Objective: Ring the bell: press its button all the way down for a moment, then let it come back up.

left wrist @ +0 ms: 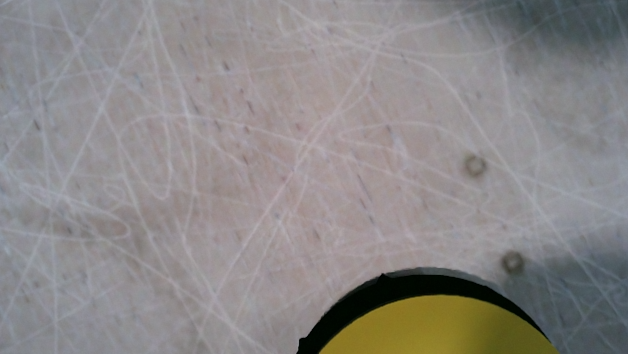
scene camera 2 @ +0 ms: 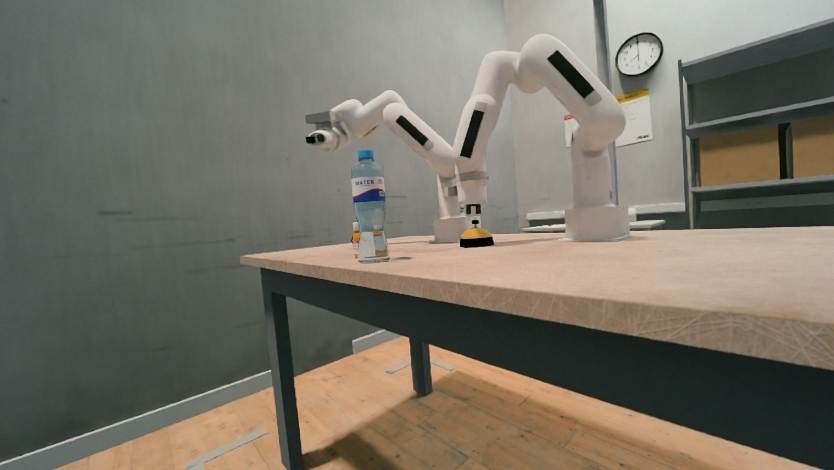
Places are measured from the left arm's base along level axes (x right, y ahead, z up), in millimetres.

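Pixels of known places: left hand, tool point: [scene camera 2: 473,210]; right hand, tool point: [scene camera 2: 314,139]; left arm's base, link origin: [scene camera 2: 594,239]; right arm's base, link origin: [scene camera 2: 453,241].
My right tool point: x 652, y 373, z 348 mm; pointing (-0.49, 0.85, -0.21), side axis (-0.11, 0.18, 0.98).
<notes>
For each thing: its top centre in the pictures, then the offset to it from my right tool point. Level surfaces: height alone.
- yellow dome, top centre: [scene camera 2: 475,219] dy -208, dx -429, dz -282 mm
- table, surface height: dz -348 mm
- water bottle, top centre: [scene camera 2: 365,151] dy +84, dx -398, dz -131 mm
- white bottle, top centre: [scene camera 2: 361,222] dy +44, dx -298, dz -267 mm
The bell has a yellow dome [scene camera 2: 476,233] [left wrist: 440,327] on a black base and stands on the table [scene camera 2: 671,268] [left wrist: 200,150]. Its small black button [scene camera 2: 475,221] tops the dome in the scene view; the left wrist view shows part of the dome, cut off at the bottom edge, and not the button. My left gripper [scene camera 2: 473,213] points straight down just above the button, its two dark fingers a little apart with nothing seen between them. Whether they touch the button is too small to tell. My right gripper [scene camera 2: 315,139] is raised at the left, far from the bell; its finger gap is unclear.
A water bottle [scene camera 2: 368,216] with a blue cap stands left of the bell near the table edge. A small orange and white bottle [scene camera 2: 355,235] is partly hidden behind it. The right arm's base [scene camera 2: 448,231] stands behind the bell, the left arm's base [scene camera 2: 596,224] to its right.
</notes>
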